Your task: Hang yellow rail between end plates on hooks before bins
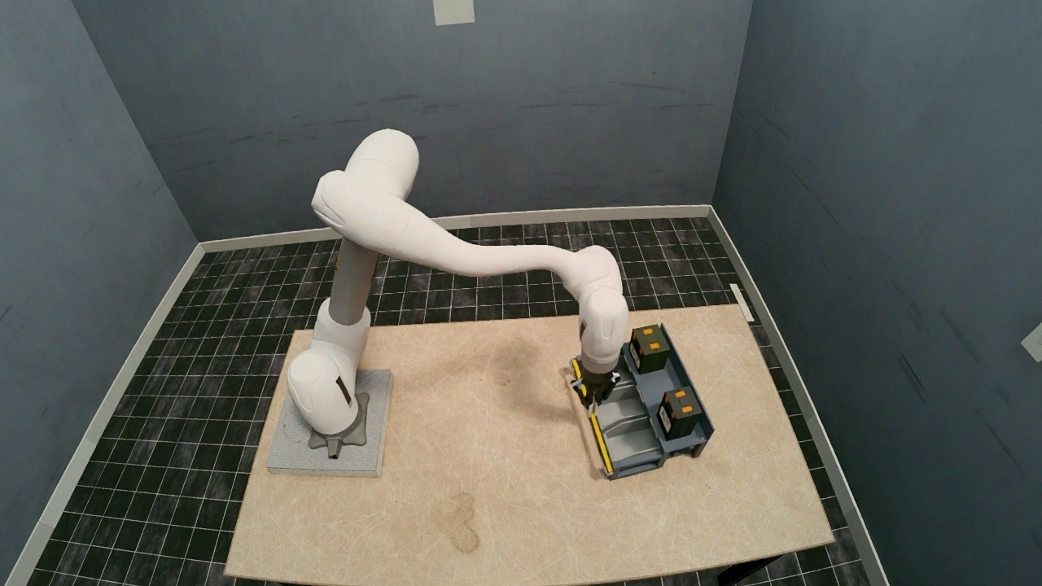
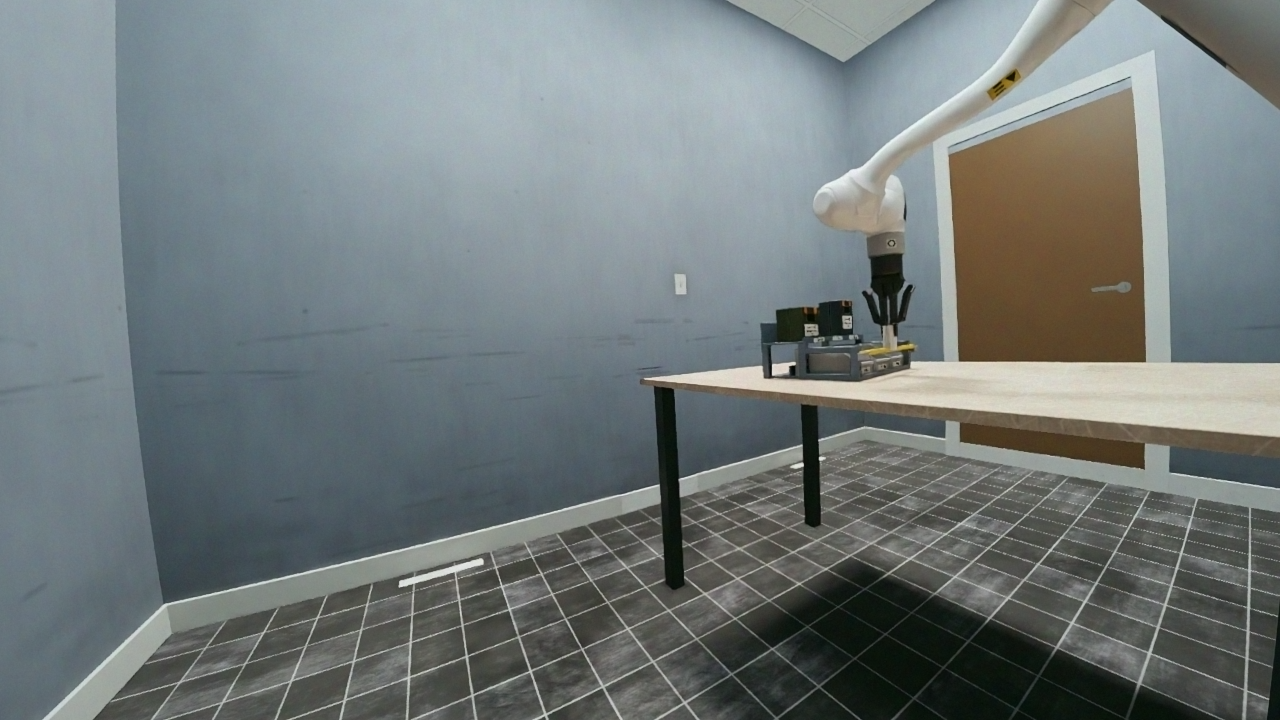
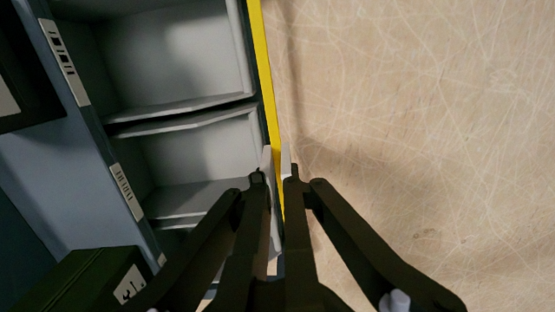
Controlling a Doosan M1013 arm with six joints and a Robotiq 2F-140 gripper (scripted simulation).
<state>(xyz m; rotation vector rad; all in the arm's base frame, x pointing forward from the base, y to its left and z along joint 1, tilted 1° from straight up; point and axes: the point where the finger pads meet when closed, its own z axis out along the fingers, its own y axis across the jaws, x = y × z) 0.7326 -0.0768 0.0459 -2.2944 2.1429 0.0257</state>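
The yellow rail lies 3 cm below my hand.
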